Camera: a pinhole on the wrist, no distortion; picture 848 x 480 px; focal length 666.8 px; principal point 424.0 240.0 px. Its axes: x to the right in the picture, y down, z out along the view. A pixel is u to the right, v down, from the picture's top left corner.
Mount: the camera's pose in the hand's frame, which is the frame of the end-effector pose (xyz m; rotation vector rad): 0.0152 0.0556 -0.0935 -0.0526 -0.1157 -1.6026
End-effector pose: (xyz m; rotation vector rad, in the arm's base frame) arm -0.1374 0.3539 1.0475 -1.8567 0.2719 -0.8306
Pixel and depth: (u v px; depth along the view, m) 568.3 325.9 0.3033
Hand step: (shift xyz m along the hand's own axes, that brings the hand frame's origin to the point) 0.0403 0.0216 0.2164
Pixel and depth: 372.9 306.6 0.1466
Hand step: 0.0246 0.0820 0.0516
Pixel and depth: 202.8 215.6 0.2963
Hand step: -0.0034 0.1853 0.1900
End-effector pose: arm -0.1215 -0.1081 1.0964 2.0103 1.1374 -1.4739
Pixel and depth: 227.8 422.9 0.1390
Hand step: 0.0494 0.1099 0.0419
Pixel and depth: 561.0 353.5 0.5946
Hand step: 0.0893 -0.0053 0.5144
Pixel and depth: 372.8 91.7 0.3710
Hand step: -0.0803 0.1262 0.2686
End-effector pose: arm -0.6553 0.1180 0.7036 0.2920 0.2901 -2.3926
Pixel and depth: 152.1 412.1 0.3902
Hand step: 0.1066 0.2523 0.2815
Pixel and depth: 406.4 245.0 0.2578
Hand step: 0.0076 0.0899 0.1620
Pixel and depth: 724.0 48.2 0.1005
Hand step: -0.0191 0.0223 0.0099
